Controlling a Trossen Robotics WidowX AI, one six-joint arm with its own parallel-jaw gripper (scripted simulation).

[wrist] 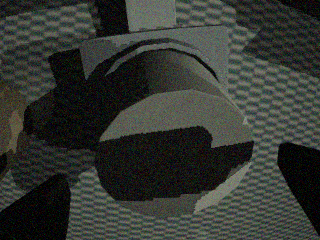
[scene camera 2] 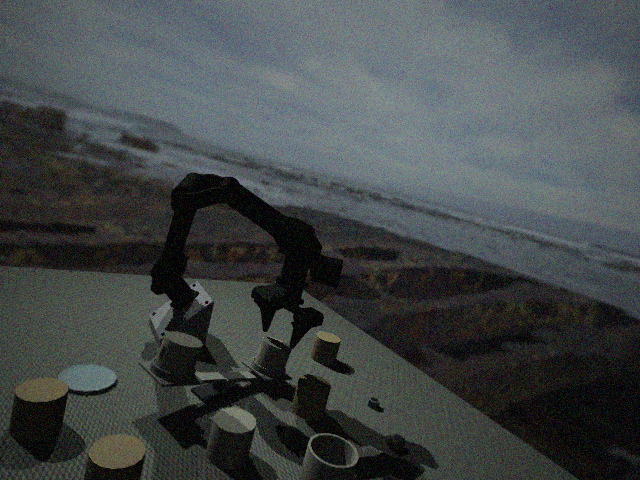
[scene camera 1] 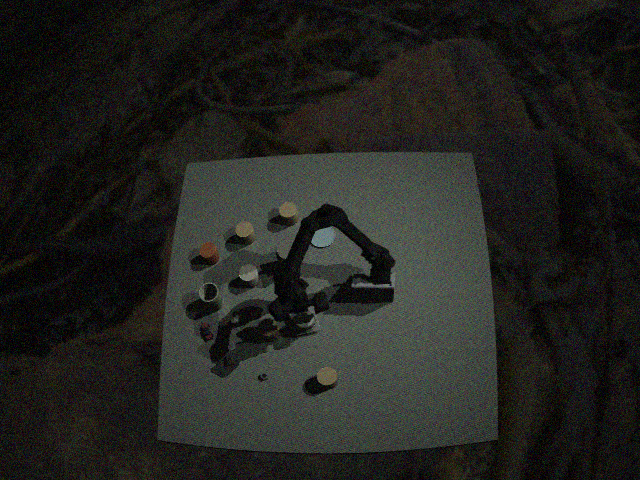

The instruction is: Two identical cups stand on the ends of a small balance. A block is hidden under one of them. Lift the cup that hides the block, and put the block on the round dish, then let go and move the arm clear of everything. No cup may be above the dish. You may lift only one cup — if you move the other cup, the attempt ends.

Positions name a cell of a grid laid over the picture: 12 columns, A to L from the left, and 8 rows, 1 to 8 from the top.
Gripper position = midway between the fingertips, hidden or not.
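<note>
Scene camera 2 shows a cup (scene camera 2: F6), a round dish (scene camera 2: B7) and my gripper (scene camera 2: F6), which is open and holds nothing. The wrist camera also shows the gripper (wrist: G6).
</note>
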